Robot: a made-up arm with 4 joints.
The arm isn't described. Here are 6 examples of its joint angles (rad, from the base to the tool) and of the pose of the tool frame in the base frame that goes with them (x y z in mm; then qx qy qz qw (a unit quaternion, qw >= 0)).
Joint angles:
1: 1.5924 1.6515 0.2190 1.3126
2: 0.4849 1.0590 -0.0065 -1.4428
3: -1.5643 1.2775 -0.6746 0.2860
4: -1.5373 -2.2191 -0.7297 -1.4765
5: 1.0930 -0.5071 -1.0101 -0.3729
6: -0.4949 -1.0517 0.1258 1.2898
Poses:
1: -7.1 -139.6 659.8 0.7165 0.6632 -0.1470 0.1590
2: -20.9 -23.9 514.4 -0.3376 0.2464 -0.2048 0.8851
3: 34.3 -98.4 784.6 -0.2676 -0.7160 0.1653 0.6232
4: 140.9 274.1 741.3 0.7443 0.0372 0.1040 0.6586
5: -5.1 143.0 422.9 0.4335 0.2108 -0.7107 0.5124
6: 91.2 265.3 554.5 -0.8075 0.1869 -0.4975 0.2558
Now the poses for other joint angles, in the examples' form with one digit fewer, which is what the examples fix.
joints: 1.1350 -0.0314 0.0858 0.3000
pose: -58 169 664 0.863 0.289 -0.287 0.298
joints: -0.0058 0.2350 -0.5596 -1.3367
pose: 180 2 454 0.038 -0.039 -0.526 0.849
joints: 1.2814 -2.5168 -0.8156 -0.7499
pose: 303 195 588 -0.491 -0.246 0.696 0.462
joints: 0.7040 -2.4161 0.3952 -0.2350
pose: 125 60 880 -0.871 0.267 0.130 0.390
